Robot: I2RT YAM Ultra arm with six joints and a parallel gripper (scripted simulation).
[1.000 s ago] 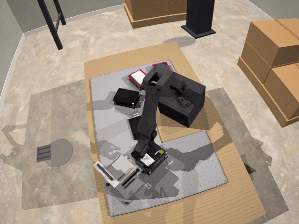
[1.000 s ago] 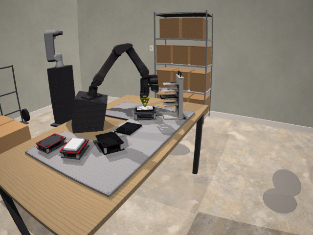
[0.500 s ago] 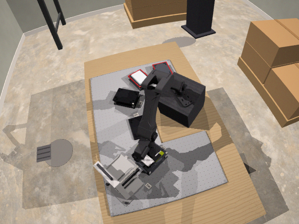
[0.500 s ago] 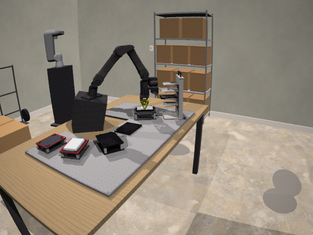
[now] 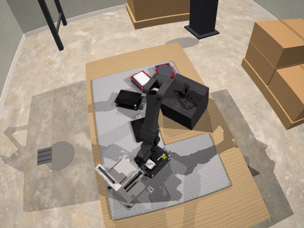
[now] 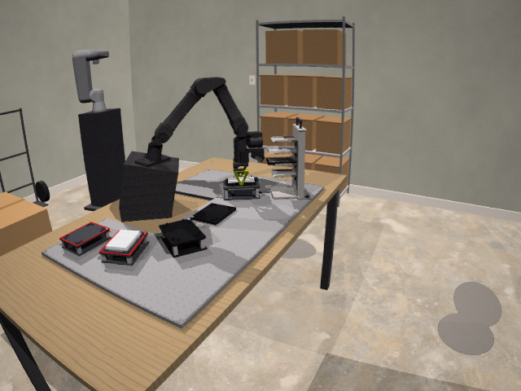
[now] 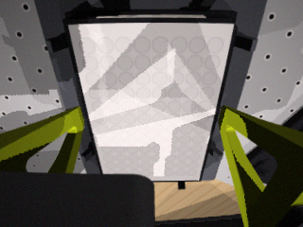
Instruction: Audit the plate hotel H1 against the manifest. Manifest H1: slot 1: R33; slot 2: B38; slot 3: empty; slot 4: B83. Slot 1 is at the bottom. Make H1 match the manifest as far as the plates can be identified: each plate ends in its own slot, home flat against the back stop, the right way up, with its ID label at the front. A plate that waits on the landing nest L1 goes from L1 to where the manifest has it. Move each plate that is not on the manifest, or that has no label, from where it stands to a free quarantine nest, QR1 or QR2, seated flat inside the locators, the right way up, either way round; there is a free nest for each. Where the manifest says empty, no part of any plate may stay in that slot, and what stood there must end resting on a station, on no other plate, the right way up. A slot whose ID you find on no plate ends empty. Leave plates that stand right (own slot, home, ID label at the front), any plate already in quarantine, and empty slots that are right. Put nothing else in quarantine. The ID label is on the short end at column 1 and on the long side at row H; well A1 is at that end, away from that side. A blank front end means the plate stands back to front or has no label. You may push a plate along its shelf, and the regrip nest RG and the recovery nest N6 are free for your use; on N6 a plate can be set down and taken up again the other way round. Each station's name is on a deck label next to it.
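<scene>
My gripper is now 20 mm above the regrip nest. From my hand the other things lie so: RG deck label (100 mm behind, 40 mm to the right, 70 mm below); H1 deck label (90 mm ahead, 140 mm to the left, 70 mm below); dark well plate (170 mm ahead, 70 mm to the left, 90 mm above).
</scene>
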